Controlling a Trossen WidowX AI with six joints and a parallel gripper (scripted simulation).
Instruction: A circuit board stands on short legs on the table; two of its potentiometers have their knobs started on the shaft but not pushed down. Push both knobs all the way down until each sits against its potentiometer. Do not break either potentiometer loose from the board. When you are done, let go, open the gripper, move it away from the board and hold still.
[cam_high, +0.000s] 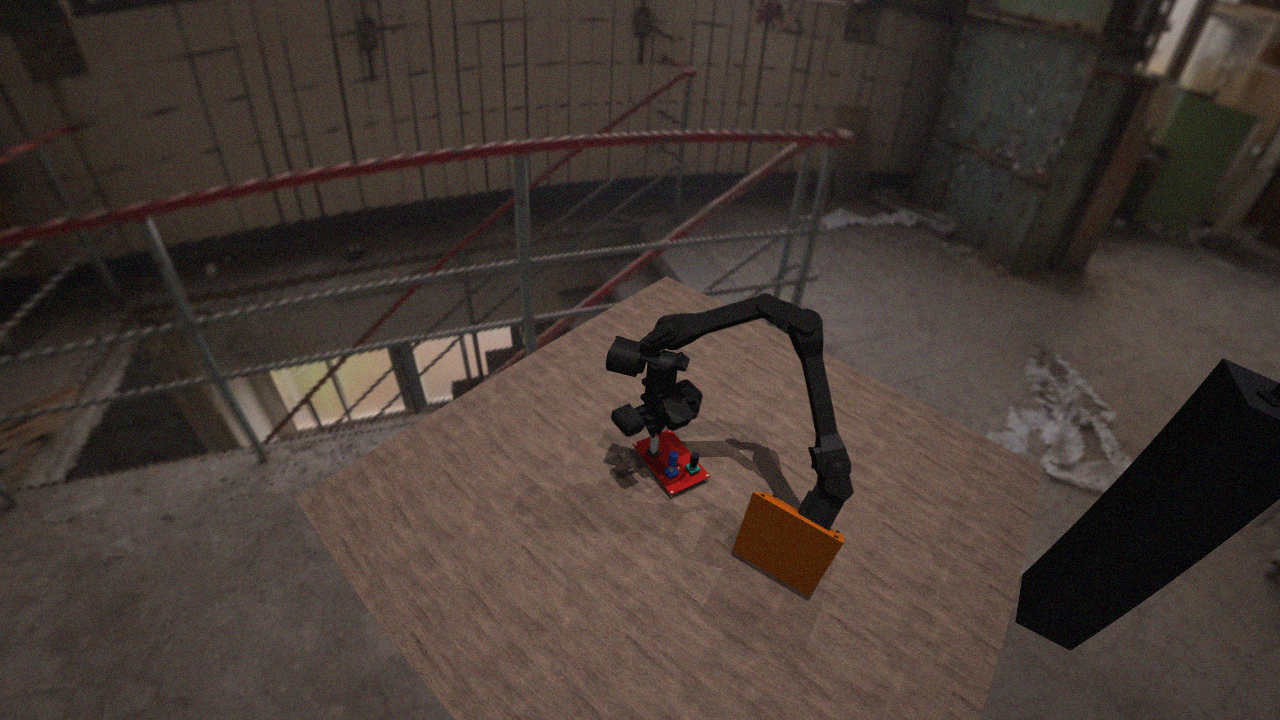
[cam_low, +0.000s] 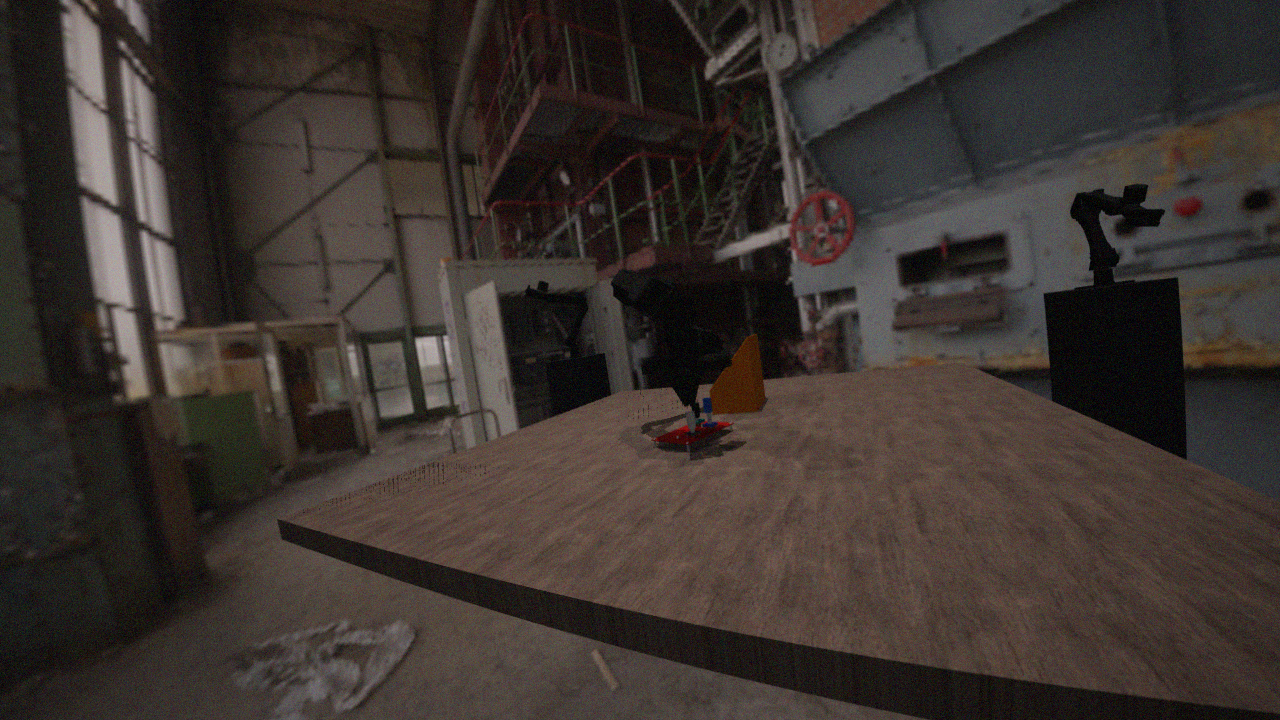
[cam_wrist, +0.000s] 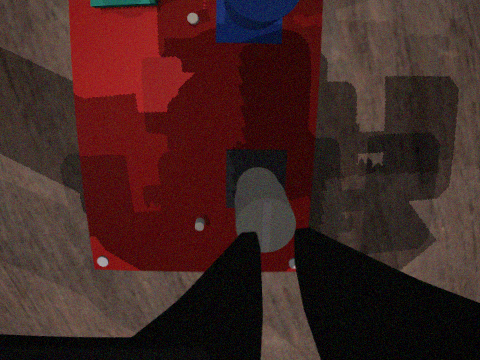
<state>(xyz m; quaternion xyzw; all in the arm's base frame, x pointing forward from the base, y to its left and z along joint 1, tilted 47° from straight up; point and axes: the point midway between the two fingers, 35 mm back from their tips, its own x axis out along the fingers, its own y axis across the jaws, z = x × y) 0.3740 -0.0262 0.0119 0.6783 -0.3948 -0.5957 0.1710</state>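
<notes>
Right now my gripper tip is 3 cm above the pale knob. The rest, counted from my gripper tip: green potentiometer 9 cm behind, 4 cm below, 2 cm to the right; black knob 9 cm behind, 3 cm below, 2 cm to the right.
</notes>
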